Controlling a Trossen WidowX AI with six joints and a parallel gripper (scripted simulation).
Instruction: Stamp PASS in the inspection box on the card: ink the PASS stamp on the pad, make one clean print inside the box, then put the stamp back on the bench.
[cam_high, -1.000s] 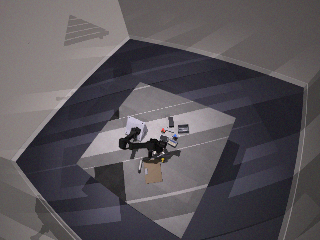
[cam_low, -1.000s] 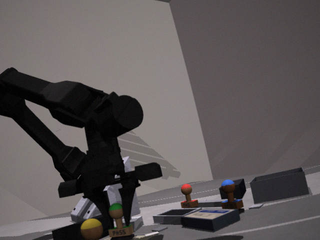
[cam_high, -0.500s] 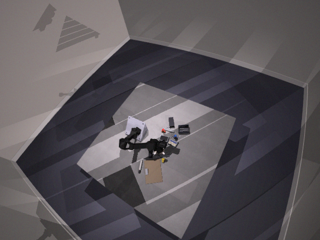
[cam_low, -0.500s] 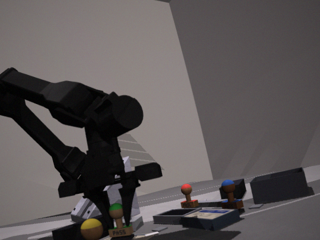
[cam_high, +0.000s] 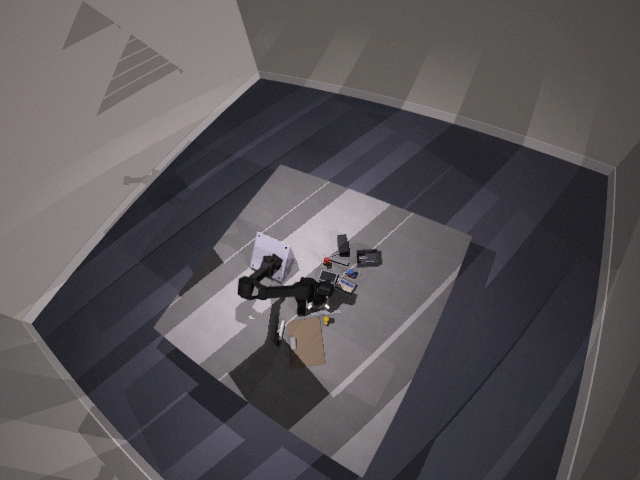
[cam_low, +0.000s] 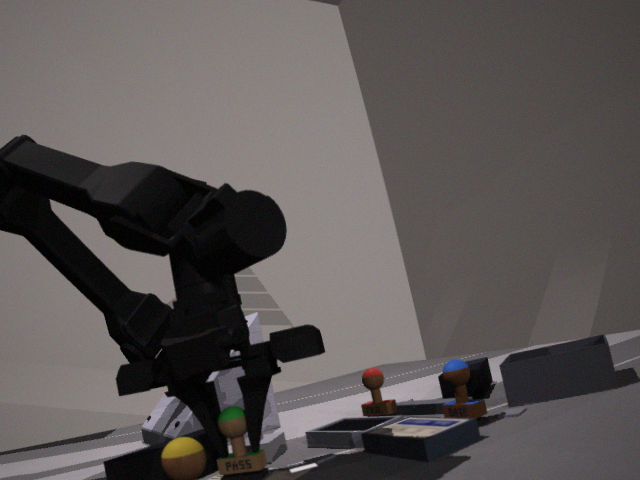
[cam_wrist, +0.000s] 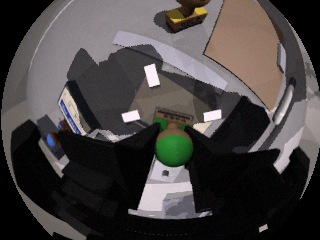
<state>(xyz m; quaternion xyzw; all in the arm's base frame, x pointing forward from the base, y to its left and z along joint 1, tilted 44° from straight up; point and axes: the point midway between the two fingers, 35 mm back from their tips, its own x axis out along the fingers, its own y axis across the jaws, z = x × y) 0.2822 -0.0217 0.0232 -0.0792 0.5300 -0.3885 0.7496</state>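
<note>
Right now the card is 1 cm ahead of my gripper tip and 3 cm below it. Round my gripper tip: yellow-knobbed stamp (10 cm ahead, 6 cm to the right); then blue-labelled pad tin (8 cm ahead, 14 cm to the left, 1 cm below); then black ink pad (3 cm behind, 13 cm to the left, 2 cm below).
</note>
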